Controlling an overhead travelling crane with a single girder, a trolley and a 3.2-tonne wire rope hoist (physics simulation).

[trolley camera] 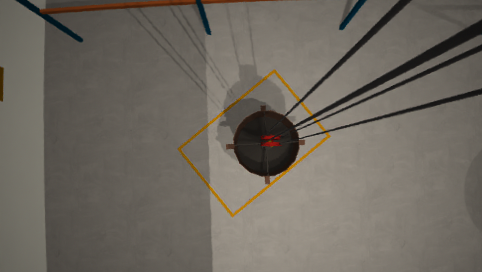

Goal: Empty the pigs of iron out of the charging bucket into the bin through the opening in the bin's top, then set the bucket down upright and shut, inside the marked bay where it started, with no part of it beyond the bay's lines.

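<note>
The charging bucket (250, 156) is a dark round tub with a brown rim and several short brown lugs, seen from above. It hangs upright from thin sling legs under the red hook block, my gripper (270, 140), which bears it. Its shadows lie apart from it to the upper left, so it is off the floor. The marked bay (206, 182) is a yellow outline turned at an angle. The bucket appears over its right part, its rim close to the lower right line in this view. No pigs can be made out in the dark inside. The bucket's underside is hidden. The bin does not show.
An orange rail (125, 7) runs along the top edge, with blue bars (203, 17) (352, 14) (62, 27) below it. Hoist ropes (380, 77) slant to the upper right. A pale strip lies along the left edge. A dark rounded patch shows at the right edge.
</note>
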